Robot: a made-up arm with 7 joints. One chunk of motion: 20 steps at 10 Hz.
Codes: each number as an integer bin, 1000 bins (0 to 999) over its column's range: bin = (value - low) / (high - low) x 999, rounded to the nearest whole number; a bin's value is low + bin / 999 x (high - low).
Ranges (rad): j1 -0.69..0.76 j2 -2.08..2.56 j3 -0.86..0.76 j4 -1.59..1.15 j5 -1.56..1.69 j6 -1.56..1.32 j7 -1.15..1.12
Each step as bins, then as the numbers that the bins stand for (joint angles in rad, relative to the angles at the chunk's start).
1 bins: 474 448 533 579 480 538 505
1 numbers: -0.0020 0.0008 0.0043 -0.0020 0.0016 -0.0090 -0.0025
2 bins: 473 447 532 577 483 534 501
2 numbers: -0.0035 -0.0038 0.0027 -0.0074 0.0113 -0.0205 -0.0116
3 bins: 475 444 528 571 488 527 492
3 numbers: -0.0006 -0.0178 -0.0038 -0.0239 0.0276 -0.0407 -0.0320
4 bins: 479 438 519 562 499 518 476
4 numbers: 0.0052 -0.0456 -0.0184 -0.0486 0.0634 -0.0667 -0.0684
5 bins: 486 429 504 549 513 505 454
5 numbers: 0.0154 -0.0874 -0.0427 -0.0842 0.1089 -0.1041 -0.1184
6 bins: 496 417 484 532 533 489 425
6 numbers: 0.0299 -0.1432 -0.0751 -0.1309 0.1740 -0.1503 -0.1843
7 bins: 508 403 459 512 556 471 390
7 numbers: 0.0473 -0.2082 -0.1157 -0.1857 0.2488 -0.2022 -0.2638
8 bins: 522 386 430 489 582 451 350
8 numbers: 0.0677 -0.2872 -0.1627 -0.2488 0.3334 -0.2598 -0.3547
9 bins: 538 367 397 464 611 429 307
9 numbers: 0.0909 -0.3754 -0.2162 -0.3174 0.4277 -0.3232 -0.4524
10 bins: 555 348 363 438 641 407 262
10 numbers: 0.1156 -0.4637 -0.2714 -0.3887 0.5253 -0.3867 -0.5547
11 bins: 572 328 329 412 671 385 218
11 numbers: 0.1402 -0.5566 -0.3265 -0.4600 0.6229 -0.4501 -0.6546
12 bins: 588 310 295 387 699 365 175
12 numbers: 0.1635 -0.6402 -0.3816 -0.5286 0.7140 -0.5077 -0.7524
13 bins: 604 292 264 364 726 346 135
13 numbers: 0.1867 -0.7238 -0.4319 -0.5916 0.8019 -0.5625 -0.8432
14 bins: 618 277 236 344 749 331 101
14 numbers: 0.2070 -0.7934 -0.4773 -0.6465 0.8767 -0.6058 -0.9205
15 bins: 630 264 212 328 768 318 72
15 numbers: 0.2244 -0.8538 -0.5162 -0.6904 0.9385 -0.6432 -0.9864
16 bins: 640 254 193 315 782 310 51
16 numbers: 0.2389 -0.9003 -0.5470 -0.7260 0.9840 -0.6663 -1.0341
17 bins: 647 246 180 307 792 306 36
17 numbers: 0.2491 -0.9374 -0.5681 -0.7480 1.0166 -0.6778 -1.0682
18 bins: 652 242 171 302 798 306 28
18 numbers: 0.2563 -0.9560 -0.5827 -0.7617 1.0361 -0.6778 -1.0864
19 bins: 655 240 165 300 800 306 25
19 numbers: 0.2607 -0.9653 -0.5924 -0.7672 1.0426 -0.6778 -1.0932
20 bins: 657 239 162 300 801 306 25
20 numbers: 0.2636 -0.9699 -0.5973 -0.7672 1.0459 -0.6778 -1.0932
